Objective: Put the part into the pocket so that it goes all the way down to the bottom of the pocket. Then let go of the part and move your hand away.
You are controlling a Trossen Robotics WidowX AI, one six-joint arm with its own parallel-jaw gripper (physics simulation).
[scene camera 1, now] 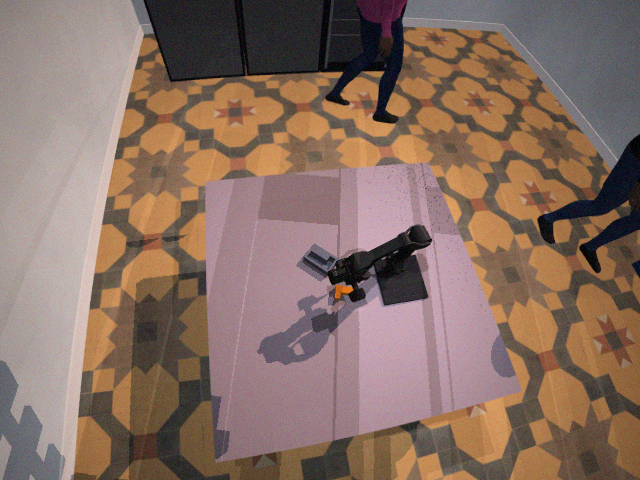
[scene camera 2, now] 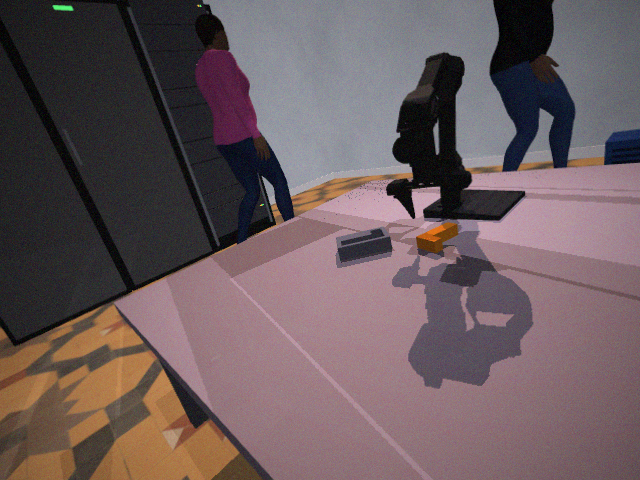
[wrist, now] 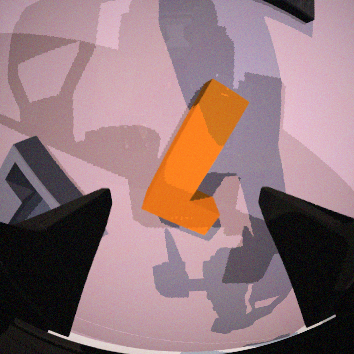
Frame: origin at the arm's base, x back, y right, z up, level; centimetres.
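Seen in the pictures: gripper, between the fingertips: (scene camera 1: 346,286) (scene camera 2: 431,217) (wrist: 186,195); arm's base, origin of its link: (scene camera 1: 390,269).
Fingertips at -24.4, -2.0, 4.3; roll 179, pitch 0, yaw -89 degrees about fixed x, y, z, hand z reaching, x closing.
Note:
Pixels of each thing's top centre, then the offset from my fingertips to it, as dx, dy, dz. Level surfaces: height alone.
- orange L-shaped part, centre of its top: (wrist: 209,167) (scene camera 2: 441,231) (scene camera 1: 347,293) +0.2, -1.9, -3.7
- grey block with the pocket, centre of its top: (wrist: 15,215) (scene camera 2: 361,236) (scene camera 1: 321,257) -4.8, +17.9, -3.1
- pink table, height of its surface: dz -6.7
The orange L-shaped part (scene camera 1: 339,292) (scene camera 2: 430,242) (wrist: 187,155) lies flat on the table, its long leg pointing toward the arm's base. The grey block with the pocket (scene camera 1: 316,264) (scene camera 2: 364,250) (wrist: 44,162) stands on the table apart from the part; it is partly hidden by a finger at the left edge of the wrist view. The pocket's opening faces up, and no part shows in it. My gripper (scene camera 1: 344,285) (wrist: 186,195) is open and empty above the table. In the wrist view the part's short-leg end shows between the fingertips, and its long leg extends beyond them.
The arm's black base plate (scene camera 1: 403,284) (scene camera 2: 498,204) stands on the pink table (scene camera 1: 279,413) (scene camera 2: 320,413), close behind the part. The arm casts shadows over the part and table. Two people and dark cabinets (scene camera 1: 201,41) (scene camera 2: 67,155) are beyond the table.

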